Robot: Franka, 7 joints.
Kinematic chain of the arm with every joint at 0, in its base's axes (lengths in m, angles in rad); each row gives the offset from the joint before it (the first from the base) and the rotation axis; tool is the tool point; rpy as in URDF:
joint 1: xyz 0 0 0.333 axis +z
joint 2: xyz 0 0 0 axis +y
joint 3: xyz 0 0 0.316 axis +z
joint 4: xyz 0.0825 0 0 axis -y
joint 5: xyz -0.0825 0 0.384 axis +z
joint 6: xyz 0 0 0 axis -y
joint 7: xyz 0.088 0 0 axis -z
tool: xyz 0 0 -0.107 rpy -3.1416 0 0
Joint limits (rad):
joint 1: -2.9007..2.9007
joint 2: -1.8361..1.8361
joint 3: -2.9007..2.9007
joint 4: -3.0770..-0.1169
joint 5: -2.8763..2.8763
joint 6: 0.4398..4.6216
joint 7: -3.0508..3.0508
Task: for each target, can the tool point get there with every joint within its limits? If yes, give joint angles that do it. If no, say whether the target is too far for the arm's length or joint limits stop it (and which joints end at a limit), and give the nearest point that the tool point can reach.
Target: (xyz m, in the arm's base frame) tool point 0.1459 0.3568 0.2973
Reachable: yes | joints -0.1499 0.7856 1.3794 -2.1823 -0.1220 1.0457 0.7469
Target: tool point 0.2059 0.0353 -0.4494
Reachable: no: joint limits stop it (at a limit: joint 2) | nearest point 0.2168 0.0372 -0.3570 | short by 0.093 m
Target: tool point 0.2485 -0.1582 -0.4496
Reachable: no: joint limits stop it (at a limit: joint 2) | nearest point 0.2471 -0.1573 -0.3607 | short by 0.089 m
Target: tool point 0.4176 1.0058 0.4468
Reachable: no: too far | nearest point 0.3272 0.7880 0.4222 | short by 0.237 m
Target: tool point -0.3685 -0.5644 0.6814
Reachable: yes | joints -1.4994 1.4457 -2.0290 -1.3960 0.5953 3.5636 1.0486
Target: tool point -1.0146 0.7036 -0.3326
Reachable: no: too far | nearest point -0.6205 0.4303 -0.0741 | short by 0.545 m
